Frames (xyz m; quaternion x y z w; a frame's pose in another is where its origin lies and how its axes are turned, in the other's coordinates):
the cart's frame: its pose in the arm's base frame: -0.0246 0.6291 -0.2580 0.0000 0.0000 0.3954 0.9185
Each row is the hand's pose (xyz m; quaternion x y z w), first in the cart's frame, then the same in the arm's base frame.
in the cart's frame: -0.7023 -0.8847 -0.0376 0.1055 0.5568 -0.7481 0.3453
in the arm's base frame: 0.1353 -0.4891 -0.2956 -0.1233 0.5531 -0.5506 0.6129
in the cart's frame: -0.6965 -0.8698 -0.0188 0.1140 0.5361 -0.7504 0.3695
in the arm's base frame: 0.1285 -0.4746 -0.2768 -0.1073 0.5375 -0.5431 0.6361
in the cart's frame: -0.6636 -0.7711 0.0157 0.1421 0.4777 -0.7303 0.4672
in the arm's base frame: 0.0794 -0.3829 -0.2423 -0.0584 0.4950 -0.4861 0.7179
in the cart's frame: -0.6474 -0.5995 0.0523 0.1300 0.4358 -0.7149 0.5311
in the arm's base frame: -0.0341 -0.2532 -0.2057 -0.0529 0.4517 -0.4466 0.7705
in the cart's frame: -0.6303 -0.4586 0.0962 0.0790 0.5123 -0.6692 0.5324
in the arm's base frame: -0.1247 -0.1439 -0.1618 -0.1300 0.5018 -0.4042 0.7536
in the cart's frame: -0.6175 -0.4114 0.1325 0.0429 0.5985 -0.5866 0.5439
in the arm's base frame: -0.1502 -0.1022 -0.1255 -0.1972 0.5667 -0.3237 0.7315
